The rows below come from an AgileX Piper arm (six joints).
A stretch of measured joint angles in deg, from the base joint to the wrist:
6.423, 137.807, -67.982, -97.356, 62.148, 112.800
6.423, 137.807, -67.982, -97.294, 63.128, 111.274
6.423, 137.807, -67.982, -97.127, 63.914, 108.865
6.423, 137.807, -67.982, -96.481, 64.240, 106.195
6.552, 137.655, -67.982, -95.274, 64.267, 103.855
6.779, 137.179, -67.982, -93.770, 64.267, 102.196
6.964, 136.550, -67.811, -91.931, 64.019, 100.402
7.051, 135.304, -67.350, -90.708, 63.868, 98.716
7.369, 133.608, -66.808, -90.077, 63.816, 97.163
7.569, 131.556, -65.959, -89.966, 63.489, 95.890
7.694, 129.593, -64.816, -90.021, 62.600, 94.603
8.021, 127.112, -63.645, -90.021, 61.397, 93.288
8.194, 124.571, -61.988, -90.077, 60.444, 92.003
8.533, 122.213, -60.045, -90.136, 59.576, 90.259
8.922, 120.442, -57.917, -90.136, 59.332, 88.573
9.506, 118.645, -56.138, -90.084, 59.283, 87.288
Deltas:
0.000, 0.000, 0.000, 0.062, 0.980, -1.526
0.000, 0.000, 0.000, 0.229, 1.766, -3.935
0.000, 0.000, 0.000, 0.875, 2.092, -6.605
0.129, -0.152, 0.000, 2.082, 2.119, -8.945
0.356, -0.628, 0.000, 3.586, 2.119, -10.604
0.541, -1.257, 0.171, 5.425, 1.871, -12.398
0.628, -2.503, 0.632, 6.648, 1.720, -14.084
0.946, -4.199, 1.174, 7.279, 1.668, -15.637
1.146, -6.251, 2.023, 7.390, 1.341, -16.910
1.271, -8.214, 3.166, 7.335, 0.452, -18.197
1.598, -10.695, 4.337, 7.335, -0.751, -19.512
1.771, -13.236, 5.994, 7.279, -1.704, -20.797
2.110, -15.594, 7.937, 7.220, -2.572, -22.541
2.499, -17.365, 10.065, 7.220, -2.816, -24.227
3.083, -19.162, 11.844, 7.272, -2.865, -25.512

